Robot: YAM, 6 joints.
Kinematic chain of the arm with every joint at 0, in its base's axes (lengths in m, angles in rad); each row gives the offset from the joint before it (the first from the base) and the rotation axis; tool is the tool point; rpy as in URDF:
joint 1: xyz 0 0 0.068 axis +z
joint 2: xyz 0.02 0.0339 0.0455 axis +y
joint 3: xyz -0.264 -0.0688 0 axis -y
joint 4: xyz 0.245 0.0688 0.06 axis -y
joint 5: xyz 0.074 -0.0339 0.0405 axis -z
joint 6: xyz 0.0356 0 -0.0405 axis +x
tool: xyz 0 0 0 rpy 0 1.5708 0
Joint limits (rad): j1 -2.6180..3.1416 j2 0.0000..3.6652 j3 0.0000..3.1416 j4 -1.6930..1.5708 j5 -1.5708..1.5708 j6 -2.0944..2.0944
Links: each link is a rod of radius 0.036 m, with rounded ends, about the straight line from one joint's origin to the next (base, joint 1, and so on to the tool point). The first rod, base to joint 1, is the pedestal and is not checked.
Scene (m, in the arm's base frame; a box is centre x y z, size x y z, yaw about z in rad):
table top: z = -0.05
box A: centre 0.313 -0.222 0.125 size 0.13 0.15 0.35 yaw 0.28
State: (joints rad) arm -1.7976 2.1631 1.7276 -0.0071 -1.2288 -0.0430
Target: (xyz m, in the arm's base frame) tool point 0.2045 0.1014 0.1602
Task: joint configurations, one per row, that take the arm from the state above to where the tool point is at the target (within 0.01 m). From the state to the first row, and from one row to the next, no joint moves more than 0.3 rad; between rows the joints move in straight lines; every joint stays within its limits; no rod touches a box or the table.
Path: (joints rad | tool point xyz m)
1: -1.5234 1.9462 1.6194 -0.0634 -1.3056 -0.1342 | 0.0554 -0.4430 0.3056
2: -1.2493 1.7292 1.5111 -0.1196 -1.3824 -0.2253 | 0.1564 -0.3589 0.3530
3: -0.9751 1.5123 1.4029 -0.1759 -1.4592 -0.3165 | 0.2141 -0.2529 0.3880
4: -0.7010 1.2953 1.2947 -0.2322 -1.5360 -0.4077 | 0.2266 -0.1447 0.4100
5: -0.4492 1.3407 1.1350 -0.3005 -1.5015 -0.3165 | 0.2665 -0.0891 0.3422
6: -0.1975 1.3862 0.9754 -0.3688 -1.4670 -0.2253 | 0.2770 -0.0193 0.2756
7: 0.0543 1.4316 0.8157 -0.4371 -1.4326 -0.1342 | 0.2548 0.0492 0.2138
8: 0.3061 1.4770 0.6561 -0.5054 -1.3981 -0.0430 | 0.2045 0.1014 0.1602

